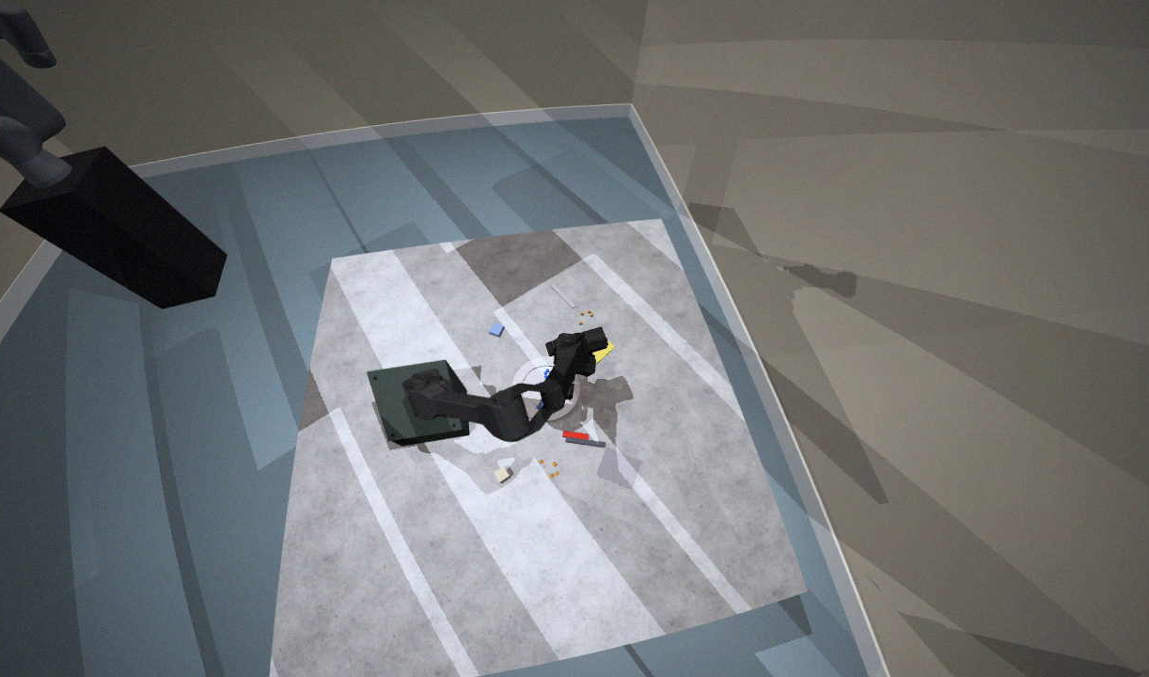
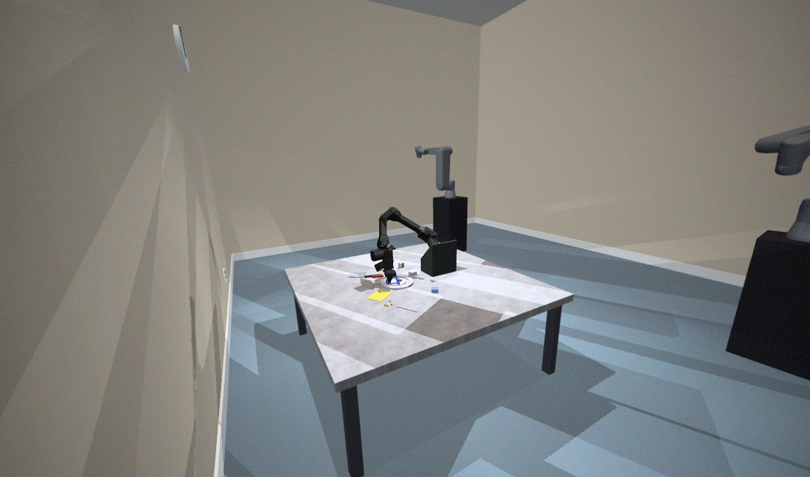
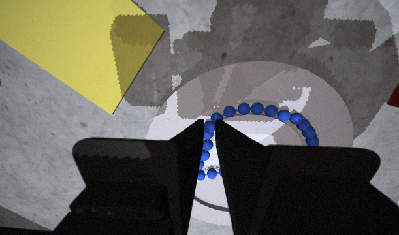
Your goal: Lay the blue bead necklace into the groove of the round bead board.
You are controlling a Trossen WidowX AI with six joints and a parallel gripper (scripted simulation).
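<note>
My gripper tip is now 60 mm past the round white bead board, 10 mm to the left of it and 10 mm above it. The rest, counted from my gripper tip: blue block 170 mm behind, 220 mm to the left, 10 mm below; yellow sheet 110 mm ahead, 80 mm to the left, 20 mm below; grey tool 10 mm behind, 180 mm to the right, 20 mm below.
</note>
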